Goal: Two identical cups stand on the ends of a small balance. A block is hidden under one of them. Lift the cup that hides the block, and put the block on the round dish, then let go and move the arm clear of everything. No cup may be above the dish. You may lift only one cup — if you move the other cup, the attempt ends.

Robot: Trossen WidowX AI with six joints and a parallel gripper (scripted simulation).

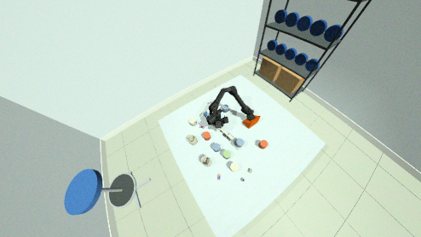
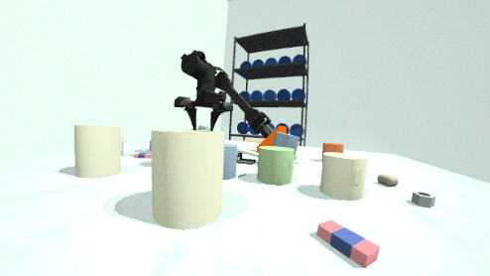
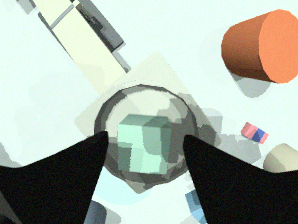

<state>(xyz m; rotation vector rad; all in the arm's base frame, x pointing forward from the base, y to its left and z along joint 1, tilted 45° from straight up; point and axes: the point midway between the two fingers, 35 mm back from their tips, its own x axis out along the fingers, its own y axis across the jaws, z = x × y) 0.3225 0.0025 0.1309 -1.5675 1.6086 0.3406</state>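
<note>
The pale blue round dish lies 80 mm behind my gripper tip, 120 mm to the right of it and 80 mm below it. Round my gripper tip: balance beam 40 mm behind, 120 mm to the left, 50 mm below.
</note>
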